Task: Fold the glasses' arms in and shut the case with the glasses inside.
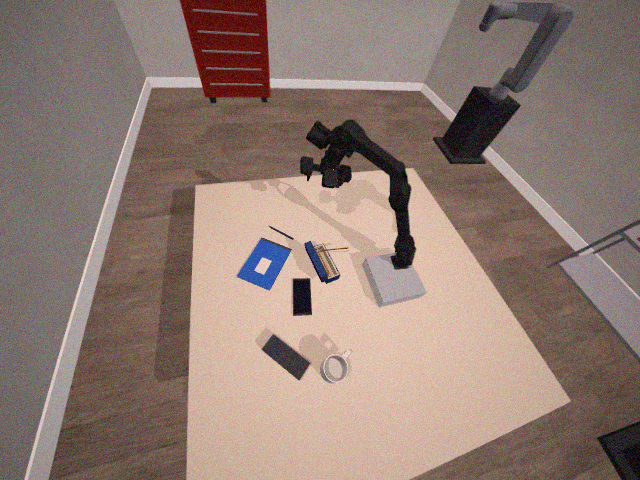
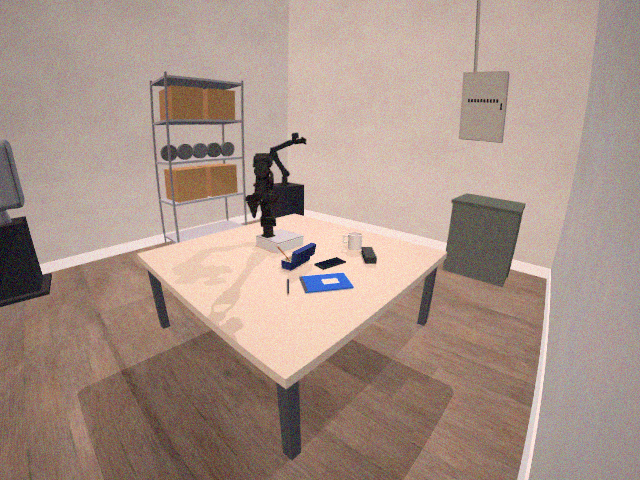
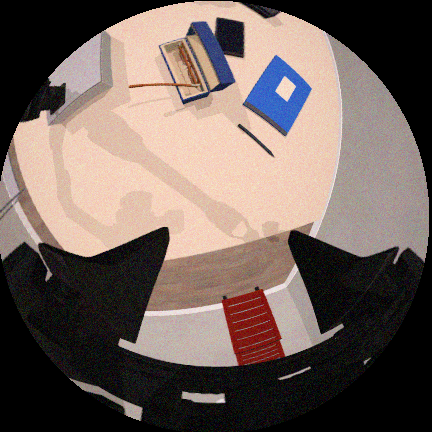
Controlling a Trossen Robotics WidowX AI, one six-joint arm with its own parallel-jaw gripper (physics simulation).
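Frame: origin at the arm's base, x back, y left, z down, level; metres.
Where they show: gripper, fingertip midpoint: (image 1: 318, 182) (image 2: 258, 218) (image 3: 232, 235); arm's base, origin of the base link: (image 1: 399, 262) (image 2: 268, 235).
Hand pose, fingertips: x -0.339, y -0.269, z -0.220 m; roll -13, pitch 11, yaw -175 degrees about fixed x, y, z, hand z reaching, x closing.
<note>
Things, the pixels of their centre, and the offset from my fingertips. "pt": a spot on its surface instead.
- blue glasses case, surface spot: (image 3: 212, 57) pt dy +0.206, dx -0.028, dz +0.180 m
- orange-brown glasses, body centre: (image 3: 158, 71) (image 1: 336, 257) dy +0.211, dx +0.070, dz +0.236 m
- black phone, body centre: (image 3: 229, 35) (image 1: 301, 296) (image 2: 330, 263) dy +0.349, dx -0.093, dz +0.275 m
- blue notebook, body centre: (image 3: 282, 92) (image 1: 265, 262) (image 2: 325, 282) dy +0.183, dx -0.230, dz +0.275 m
- dark pen, body centre: (image 3: 258, 141) (image 2: 288, 286) (image 1: 280, 232) dy +0.031, dx -0.155, dz +0.274 m
- white mug, body centre: (image 1: 336, 365) (image 2: 352, 240) dy +0.614, dx -0.014, dz +0.231 m
- dark block, body centre: (image 1: 285, 356) (image 2: 368, 254) dy +0.560, dx -0.175, dz +0.261 m
The blue glasses case (image 1: 316, 262) (image 2: 303, 254) (image 3: 212, 57) stands open on the table, its lid raised along the side towards the phone. The orange-brown glasses (image 3: 189, 64) lie in its cream-lined tray beside the hinge. One glasses arm (image 1: 338, 249) (image 2: 281, 251) (image 3: 160, 85) sticks out over the tray's edge, towards the robot's base. The other arm cannot be clearly told apart from the frame. My gripper (image 1: 323, 173) (image 2: 252, 205) (image 3: 232, 235) is open and empty, high above the table's edge and well away from the case.
A black phone (image 1: 301, 297) (image 2: 330, 263) (image 3: 230, 36) lies beside the case. A blue notebook (image 1: 276, 253) (image 2: 315, 283) (image 3: 265, 90) and a dark pen (image 1: 280, 232) (image 2: 287, 286) (image 3: 256, 140) lie nearby. A white mug (image 1: 334, 367) (image 2: 354, 241) and a dark block (image 1: 285, 356) (image 2: 368, 254) stand farther off.
</note>
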